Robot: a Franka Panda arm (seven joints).
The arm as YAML. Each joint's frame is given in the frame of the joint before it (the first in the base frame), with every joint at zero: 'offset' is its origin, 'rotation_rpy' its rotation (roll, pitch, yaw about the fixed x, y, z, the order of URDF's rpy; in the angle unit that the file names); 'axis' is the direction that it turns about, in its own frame. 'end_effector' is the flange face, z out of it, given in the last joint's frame.
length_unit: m
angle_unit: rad
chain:
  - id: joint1
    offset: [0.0, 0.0, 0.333]
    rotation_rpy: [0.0, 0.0, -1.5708]
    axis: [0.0, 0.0, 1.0]
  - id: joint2
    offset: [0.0, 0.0, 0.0]
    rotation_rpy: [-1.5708, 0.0, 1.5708]
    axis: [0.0, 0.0, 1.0]
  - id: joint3
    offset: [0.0, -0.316, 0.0]
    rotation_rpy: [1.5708, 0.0, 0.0]
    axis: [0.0, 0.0, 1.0]
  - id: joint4
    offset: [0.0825, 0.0, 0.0]
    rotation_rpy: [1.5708, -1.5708, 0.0]
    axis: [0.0, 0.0, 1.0]
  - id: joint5
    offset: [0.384, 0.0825, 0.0]
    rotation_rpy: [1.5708, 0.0, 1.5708]
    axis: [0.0, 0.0, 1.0]
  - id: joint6
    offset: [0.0, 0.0, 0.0]
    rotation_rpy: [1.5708, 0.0, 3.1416]
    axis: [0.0, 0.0, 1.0]
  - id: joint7
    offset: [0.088, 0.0, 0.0]
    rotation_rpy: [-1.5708, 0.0, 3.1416]
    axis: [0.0, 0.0, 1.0]
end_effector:
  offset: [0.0, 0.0, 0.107]
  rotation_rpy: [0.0, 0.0, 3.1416]
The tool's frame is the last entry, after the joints.
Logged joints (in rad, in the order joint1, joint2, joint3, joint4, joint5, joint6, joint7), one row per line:
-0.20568 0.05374 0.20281 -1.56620 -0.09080 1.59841 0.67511
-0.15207 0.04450 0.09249 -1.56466 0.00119 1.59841 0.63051
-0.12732 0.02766 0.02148 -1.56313 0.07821 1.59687 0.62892
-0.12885 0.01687 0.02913 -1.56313 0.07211 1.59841 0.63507
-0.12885 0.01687 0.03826 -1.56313 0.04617 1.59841 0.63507
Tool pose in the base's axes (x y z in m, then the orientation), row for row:
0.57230 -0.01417 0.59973 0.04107 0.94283 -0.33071 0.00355
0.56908 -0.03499 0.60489 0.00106 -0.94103 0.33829 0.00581
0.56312 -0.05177 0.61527 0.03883 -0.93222 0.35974 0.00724
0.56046 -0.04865 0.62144 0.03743 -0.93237 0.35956 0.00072
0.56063 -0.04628 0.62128 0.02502 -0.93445 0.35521 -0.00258
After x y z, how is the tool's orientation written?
As a quaternion, w x y z.
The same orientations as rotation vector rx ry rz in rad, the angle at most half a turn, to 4 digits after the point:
2.8870 -1.0126 0.0109
-2.9543 1.0620 0.0182
-2.8584 1.1030 0.0222
-2.8613 1.1034 0.0022
-2.8898 1.0985 -0.0080

